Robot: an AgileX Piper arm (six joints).
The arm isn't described. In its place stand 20 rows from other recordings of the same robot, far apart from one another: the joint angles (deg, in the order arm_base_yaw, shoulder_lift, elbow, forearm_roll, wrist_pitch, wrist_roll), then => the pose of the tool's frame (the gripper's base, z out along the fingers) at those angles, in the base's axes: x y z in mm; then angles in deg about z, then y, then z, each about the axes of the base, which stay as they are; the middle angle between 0 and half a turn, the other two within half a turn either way.
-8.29 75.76 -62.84 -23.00 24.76 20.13 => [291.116, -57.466, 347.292, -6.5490, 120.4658, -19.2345]
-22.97 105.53 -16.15 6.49 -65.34 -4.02 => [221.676, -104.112, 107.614, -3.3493, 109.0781, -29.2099]
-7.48 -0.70 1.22 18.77 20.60 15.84 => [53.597, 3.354, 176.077, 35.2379, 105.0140, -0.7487]
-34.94 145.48 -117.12 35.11 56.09 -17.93 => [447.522, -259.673, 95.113, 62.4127, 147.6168, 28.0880]
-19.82 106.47 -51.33 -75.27 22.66 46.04 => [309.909, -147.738, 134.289, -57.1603, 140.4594, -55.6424]
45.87 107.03 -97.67 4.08 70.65 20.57 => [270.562, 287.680, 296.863, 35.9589, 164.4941, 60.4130]
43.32 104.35 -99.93 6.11 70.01 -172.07 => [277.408, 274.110, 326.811, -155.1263, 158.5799, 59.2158]
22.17 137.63 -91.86 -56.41 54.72 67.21 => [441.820, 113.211, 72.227, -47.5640, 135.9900, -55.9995]
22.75 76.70 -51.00 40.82 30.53 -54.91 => [242.748, 134.560, 278.192, -0.0361, 131.6152, 49.1197]
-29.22 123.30 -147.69 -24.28 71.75 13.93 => [382.815, -254.841, 425.372, -12.6936, 126.9156, -58.4577]
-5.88 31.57 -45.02 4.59 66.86 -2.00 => [71.150, -0.596, 336.137, 4.5363, 138.1727, 0.4551]
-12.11 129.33 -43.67 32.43 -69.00 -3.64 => [329.986, -117.399, 52.558, 1.4837, 103.0490, -43.0354]
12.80 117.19 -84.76 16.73 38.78 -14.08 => [419.468, 112.126, 179.407, 20.2552, 153.0655, 36.2552]
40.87 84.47 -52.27 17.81 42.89 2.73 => [196.789, 195.335, 229.807, 44.0656, 155.6774, 71.2290]
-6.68 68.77 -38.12 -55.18 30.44 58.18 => [222.656, -64.185, 253.784, -14.9489, 129.3479, -39.2172]
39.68 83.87 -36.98 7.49 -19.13 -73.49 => [228.225, 184.290, 221.437, -67.4438, 112.8930, 37.0222]
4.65 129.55 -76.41 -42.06 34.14 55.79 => [416.709, -0.432, 62.669, -35.2317, 153.4436, -52.5890]
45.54 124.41 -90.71 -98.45 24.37 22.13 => [374.823, 328.927, 198.044, -87.8585, 112.6004, 19.3022]
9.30 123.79 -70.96 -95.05 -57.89 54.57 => [383.531, 140.609, 124.718, 6.3003, 116.3614, 79.6329]
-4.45 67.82 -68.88 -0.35 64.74 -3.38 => [222.764, -17.841, 369.660, -4.0496, 148.6817, -5.0590]
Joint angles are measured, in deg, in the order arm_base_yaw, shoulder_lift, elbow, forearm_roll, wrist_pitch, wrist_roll. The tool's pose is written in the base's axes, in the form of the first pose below.
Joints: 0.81 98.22 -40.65 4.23 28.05 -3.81
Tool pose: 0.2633 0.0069 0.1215 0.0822 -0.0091 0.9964 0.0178
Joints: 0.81 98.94 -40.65 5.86 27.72 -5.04
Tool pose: 0.2638 0.0081 0.1183 0.0792 -0.0076 0.9965 0.0243
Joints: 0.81 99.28 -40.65 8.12 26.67 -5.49
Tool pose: 0.2656 0.0095 0.1171 0.0857 0.0056 0.9957 0.0335
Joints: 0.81 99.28 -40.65 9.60 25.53 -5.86
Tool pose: 0.2675 0.0103 0.1175 0.0959 0.0139 0.9945 0.0388
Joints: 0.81 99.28 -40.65 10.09 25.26 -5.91
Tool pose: 0.2679 0.0106 0.1177 0.0983 0.0173 0.9942 0.0407
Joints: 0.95 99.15 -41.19 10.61 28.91 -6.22
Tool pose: 0.2649 0.0125 0.1191 0.0728 0.0153 0.9961 0.0470
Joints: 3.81 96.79 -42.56 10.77 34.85 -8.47
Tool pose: 0.2610 0.0271 0.1334 0.0537 -0.0326 0.9965 0.0554
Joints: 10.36 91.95 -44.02 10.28 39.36 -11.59
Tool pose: 0.2535 0.0568 0.1597 0.0676 -0.1251 0.9880 0.0606
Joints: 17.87 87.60 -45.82 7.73 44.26 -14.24
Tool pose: 0.2403 0.0865 0.1848 0.0763 -0.2324 0.9682 0.0531
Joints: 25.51 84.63 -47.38 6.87 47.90 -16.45
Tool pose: 0.2236 0.1157 0.2033 0.0816 -0.3223 0.9416 0.0544
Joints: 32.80 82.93 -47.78 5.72 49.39 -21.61
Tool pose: 0.2048 0.1402 0.2119 0.0866 -0.4290 0.8978 0.0494
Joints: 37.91 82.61 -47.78 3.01 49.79 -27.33
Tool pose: 0.1925 0.1546 0.2129 0.0880 -0.5240 0.8466 0.0298
